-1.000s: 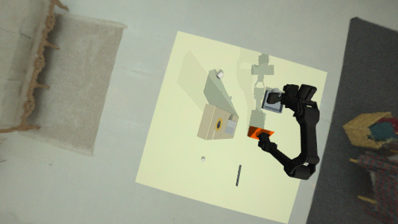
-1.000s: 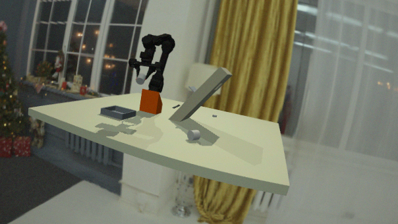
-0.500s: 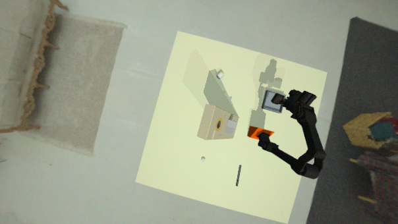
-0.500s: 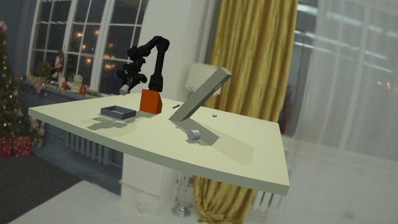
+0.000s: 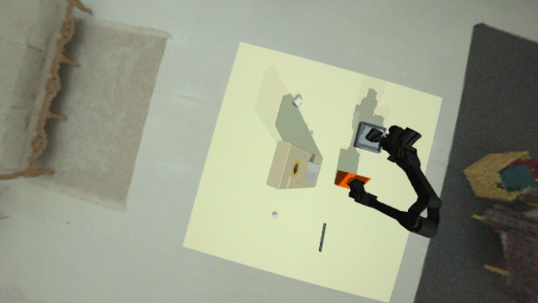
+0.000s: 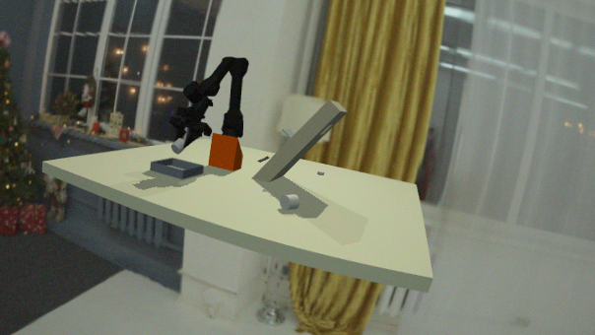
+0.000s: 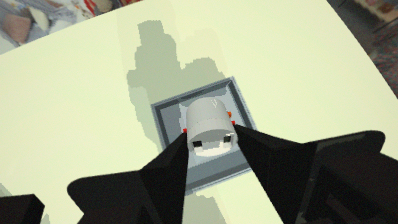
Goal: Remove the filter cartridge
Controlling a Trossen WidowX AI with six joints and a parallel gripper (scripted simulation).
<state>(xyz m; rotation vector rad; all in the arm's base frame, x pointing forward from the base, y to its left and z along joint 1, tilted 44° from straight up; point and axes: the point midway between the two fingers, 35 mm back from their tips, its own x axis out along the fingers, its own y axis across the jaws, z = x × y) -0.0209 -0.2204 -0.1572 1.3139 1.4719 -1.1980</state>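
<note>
Right now my gripper tip is right at the round filter cartridge. Also, from my gripper tip: grey tray: 90 mm below; service panel: 360 mm ahead, 320 mm to the left, 80 mm above.
</note>
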